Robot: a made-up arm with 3 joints.
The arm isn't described. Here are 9 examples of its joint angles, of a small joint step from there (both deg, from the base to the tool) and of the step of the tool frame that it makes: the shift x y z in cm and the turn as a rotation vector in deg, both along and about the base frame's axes.
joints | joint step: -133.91 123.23 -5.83 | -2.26 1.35 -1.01
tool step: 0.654 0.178 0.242 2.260 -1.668 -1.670
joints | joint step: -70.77 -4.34 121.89 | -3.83 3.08 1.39
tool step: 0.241 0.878 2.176 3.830 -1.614 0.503
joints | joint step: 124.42 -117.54 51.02 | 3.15 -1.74 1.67
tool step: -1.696 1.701 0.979 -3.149 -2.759 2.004
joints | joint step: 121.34 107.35 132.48 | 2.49 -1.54 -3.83
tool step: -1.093 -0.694 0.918 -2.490 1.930 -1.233
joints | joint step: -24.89 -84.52 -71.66 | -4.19 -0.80 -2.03
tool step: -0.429 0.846 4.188 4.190 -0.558 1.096
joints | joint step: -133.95 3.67 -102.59 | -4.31 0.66 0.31
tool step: -0.114 -2.851 0.226 4.310 -0.243 -0.252
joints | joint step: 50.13 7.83 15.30 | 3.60 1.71 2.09
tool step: -0.060 -3.821 0.077 -3.600 -0.299 -0.234
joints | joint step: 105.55 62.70 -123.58 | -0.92 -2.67 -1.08
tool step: -0.888 -0.609 -1.165 0.920 -1.535 0.414
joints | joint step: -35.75 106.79 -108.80 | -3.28 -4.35 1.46
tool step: -3.677 2.334 -0.054 3.277 3.529 -4.617
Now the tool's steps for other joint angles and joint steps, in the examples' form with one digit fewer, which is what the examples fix.
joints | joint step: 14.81 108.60 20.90 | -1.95 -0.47 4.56
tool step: 1.09 3.58 -0.29 1.95 -1.20 -4.88
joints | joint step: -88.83 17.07 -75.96 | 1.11 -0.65 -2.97
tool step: -0.29 0.50 -1.71 -1.11 -2.32 0.07
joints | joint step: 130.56 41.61 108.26 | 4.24 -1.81 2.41
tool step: 0.06 2.09 3.92 -4.24 -3.10 2.86
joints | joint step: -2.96 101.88 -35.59 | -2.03 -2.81 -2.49
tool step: -0.49 1.71 -0.19 2.03 0.02 -0.32
